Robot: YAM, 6 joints.
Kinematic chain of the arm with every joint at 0, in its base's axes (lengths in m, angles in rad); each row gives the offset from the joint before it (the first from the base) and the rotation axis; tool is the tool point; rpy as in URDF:
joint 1: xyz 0 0 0.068 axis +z
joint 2: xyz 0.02 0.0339 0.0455 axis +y
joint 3: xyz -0.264 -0.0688 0 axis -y
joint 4: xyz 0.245 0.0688 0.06 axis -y
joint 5: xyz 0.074 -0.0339 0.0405 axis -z
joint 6: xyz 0.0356 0 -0.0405 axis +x
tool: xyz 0 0 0 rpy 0 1.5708 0
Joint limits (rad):
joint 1: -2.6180..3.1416
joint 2: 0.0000..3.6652
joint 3: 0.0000..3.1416
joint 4: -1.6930..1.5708
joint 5: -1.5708..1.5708
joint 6: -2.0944..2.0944
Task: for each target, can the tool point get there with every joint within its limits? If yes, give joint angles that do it. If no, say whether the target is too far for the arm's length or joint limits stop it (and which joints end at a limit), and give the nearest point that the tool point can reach.
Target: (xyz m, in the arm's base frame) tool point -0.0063 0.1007 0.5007
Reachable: yes | joints -1.7769 0.4202 1.6287 -0.9048 0.8494 1.5786
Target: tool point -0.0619 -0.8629 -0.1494
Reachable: no: too far | nearest point -0.0442 -0.6160 -0.0724 | short by 0.259 m
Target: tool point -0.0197 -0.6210 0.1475
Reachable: yes | joints -1.5971 2.8146 2.3045 0.6610 0.0952 0.1250
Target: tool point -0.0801 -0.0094 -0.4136
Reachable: no: joint limits stop it (at a limit: joint 1, joint 2) | nearest point -0.1067 -0.0032 -0.3512 | short by 0.068 m
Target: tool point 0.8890 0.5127 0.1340
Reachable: no: too far | nearest point 0.5594 0.3226 0.1262 | short by 0.381 m
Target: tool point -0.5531 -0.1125 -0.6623
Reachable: no: too far | nearest point -0.4027 -0.0100 -0.3443 | short by 0.366 m
